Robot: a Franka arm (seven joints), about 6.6 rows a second.
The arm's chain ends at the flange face. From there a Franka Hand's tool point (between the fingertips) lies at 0.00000 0.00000 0.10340 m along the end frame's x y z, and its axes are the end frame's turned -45 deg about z.
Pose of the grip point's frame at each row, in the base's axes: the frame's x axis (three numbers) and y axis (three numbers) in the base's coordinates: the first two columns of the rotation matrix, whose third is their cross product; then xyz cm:
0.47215 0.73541 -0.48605 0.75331 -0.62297 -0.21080 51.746 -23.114 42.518
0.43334 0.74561 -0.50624 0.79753 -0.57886 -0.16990 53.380 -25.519 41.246
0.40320 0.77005 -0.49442 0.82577 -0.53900 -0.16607 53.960 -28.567 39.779
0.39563 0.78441 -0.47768 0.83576 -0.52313 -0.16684 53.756 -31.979 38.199
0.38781 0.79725 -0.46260 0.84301 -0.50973 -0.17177 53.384 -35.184 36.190
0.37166 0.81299 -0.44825 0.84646 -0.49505 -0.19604 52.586 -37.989 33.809
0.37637 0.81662 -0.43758 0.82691 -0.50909 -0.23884 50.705 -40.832 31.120
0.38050 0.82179 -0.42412 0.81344 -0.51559 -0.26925 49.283 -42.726 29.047
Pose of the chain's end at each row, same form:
0.86653 0.07951 -0.49275 0.19881 -0.96052 0.19463 56.480 -20.357 51.288
0.87036 0.11791 -0.47810 0.25752 -0.93654 0.23783 57.720 -22.106 49.988
0.86901 0.16338 -0.46704 0.29880 -0.92564 0.23218 58.038 -25.038 48.601
0.87072 0.18475 -0.45574 0.31122 -0.92457 0.21980 57.693 -28.534 47.118
0.87032 0.20331 -0.44857 0.32188 -0.92417 0.20565 57.238 -31.840 45.183
0.86134 0.22482 -0.45558 0.33573 -0.92492 0.17834 56.528 -34.819 42.827
0.85085 0.21746 -0.47830 0.31858 -0.93742 0.14053 55.025 -38.020 40.084
0.84424 0.21652 -0.49029 0.30613 -0.94567 0.10951 53.832 -40.218 37.988

